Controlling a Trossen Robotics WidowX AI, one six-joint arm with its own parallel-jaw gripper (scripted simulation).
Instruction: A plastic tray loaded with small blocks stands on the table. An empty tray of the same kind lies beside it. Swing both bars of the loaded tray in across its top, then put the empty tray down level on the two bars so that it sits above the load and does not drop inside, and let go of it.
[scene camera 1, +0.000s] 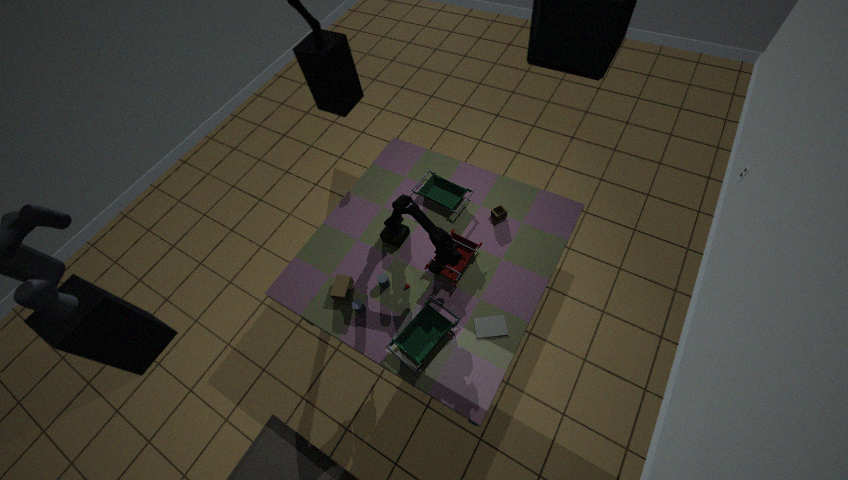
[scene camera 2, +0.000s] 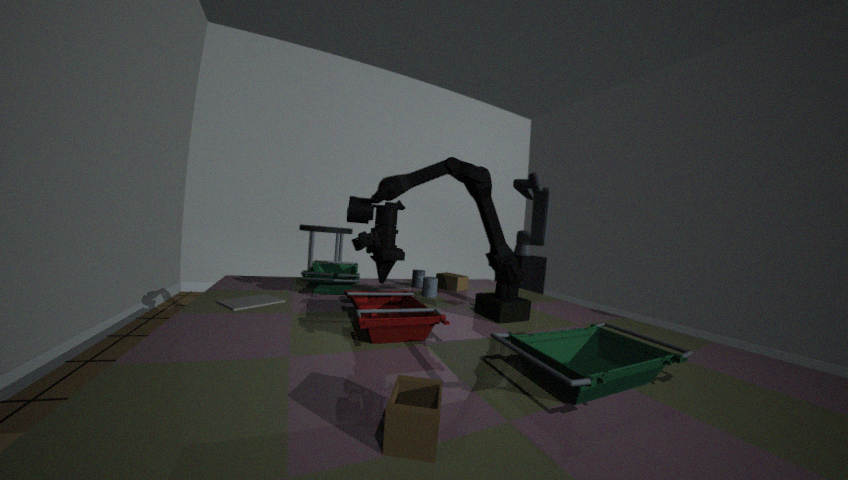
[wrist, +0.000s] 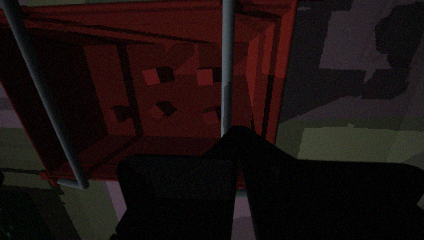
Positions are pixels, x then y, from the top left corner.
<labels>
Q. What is the gripper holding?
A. Nothing.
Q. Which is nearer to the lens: the green tray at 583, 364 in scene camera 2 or the tan open box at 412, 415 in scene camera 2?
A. The tan open box.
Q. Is the gripper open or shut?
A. Shut.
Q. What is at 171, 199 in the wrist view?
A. The gripper.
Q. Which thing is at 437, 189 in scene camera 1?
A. A green tray.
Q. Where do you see the gripper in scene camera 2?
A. At 381, 283
</labels>
